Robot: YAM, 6 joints.
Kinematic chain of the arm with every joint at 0, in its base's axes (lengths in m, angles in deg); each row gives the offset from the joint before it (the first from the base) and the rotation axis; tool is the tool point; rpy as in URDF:
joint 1: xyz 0 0 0.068 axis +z
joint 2: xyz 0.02 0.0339 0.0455 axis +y
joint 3: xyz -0.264 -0.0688 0 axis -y
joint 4: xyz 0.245 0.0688 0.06 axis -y
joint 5: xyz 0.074 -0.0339 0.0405 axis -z
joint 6: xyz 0.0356 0 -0.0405 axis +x
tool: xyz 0 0 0 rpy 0 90 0
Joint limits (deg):
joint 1: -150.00..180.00
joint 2: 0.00..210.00
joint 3: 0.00..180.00
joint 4: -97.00..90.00
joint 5: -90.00..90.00
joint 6: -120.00..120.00
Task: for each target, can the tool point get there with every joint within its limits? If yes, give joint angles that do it. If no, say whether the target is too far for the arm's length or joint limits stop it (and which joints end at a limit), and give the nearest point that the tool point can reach.
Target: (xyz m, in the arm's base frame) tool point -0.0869 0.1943 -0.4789
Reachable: no: joint limits stop it (at a limit: joint 2) | nearest point -0.0901 0.2014 -0.3793 | short by 0.100 m
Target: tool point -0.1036 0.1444 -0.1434
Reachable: yes | joints 133.47 167.06 33.45 57.66 42.61 -43.45
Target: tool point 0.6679 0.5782 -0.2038
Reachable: no: too far | nearest point 0.4592 0.3976 -0.1024 | short by 0.294 m
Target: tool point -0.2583 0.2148 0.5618
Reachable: yes | joints 134.85 95.81 114.01 17.10 -62.74 -70.03
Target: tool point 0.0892 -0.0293 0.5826
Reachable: yes | joints -33.36 54.25 79.72 47.34 -43.61 -88.77
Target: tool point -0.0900 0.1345 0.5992
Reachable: yes | joints -47.09 31.59 102.50 6.42 -46.16 89.04
